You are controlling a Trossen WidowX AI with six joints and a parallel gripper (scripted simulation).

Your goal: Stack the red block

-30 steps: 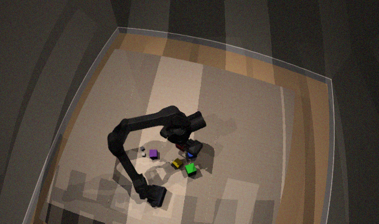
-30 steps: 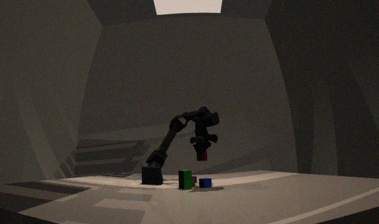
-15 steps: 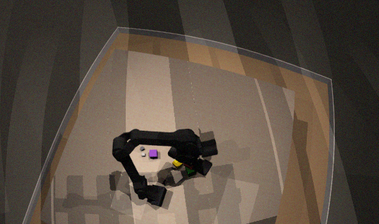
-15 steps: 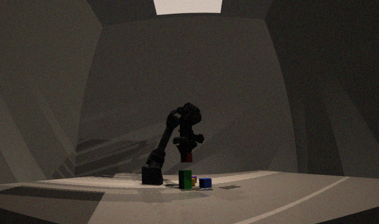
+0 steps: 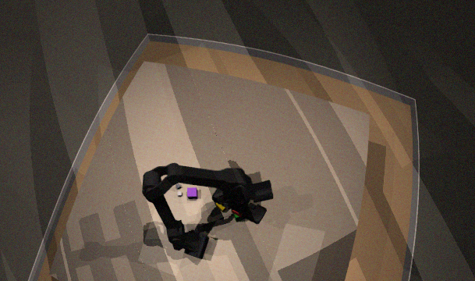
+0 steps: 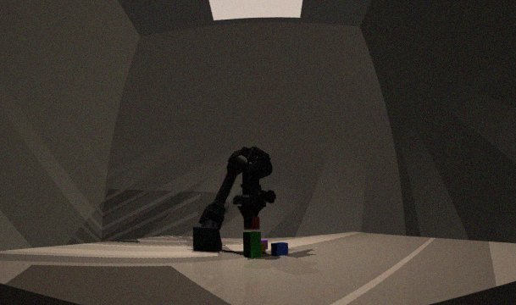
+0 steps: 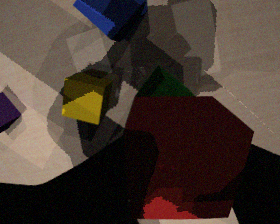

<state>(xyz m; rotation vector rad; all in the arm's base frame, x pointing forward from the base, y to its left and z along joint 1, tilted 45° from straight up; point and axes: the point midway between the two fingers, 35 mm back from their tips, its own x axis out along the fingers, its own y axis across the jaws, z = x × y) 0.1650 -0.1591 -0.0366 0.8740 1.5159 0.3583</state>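
Right now the yellow block is 3 cm ahead of my gripper tip, 7 cm to the left of it and 8 cm below it. From my gripper tip the other things lie so: purple block: 5 cm ahead, 20 cm to the left, 8 cm below; blue block: 9 cm ahead, 2 cm to the left, 8 cm below; red block: 1 cm above.
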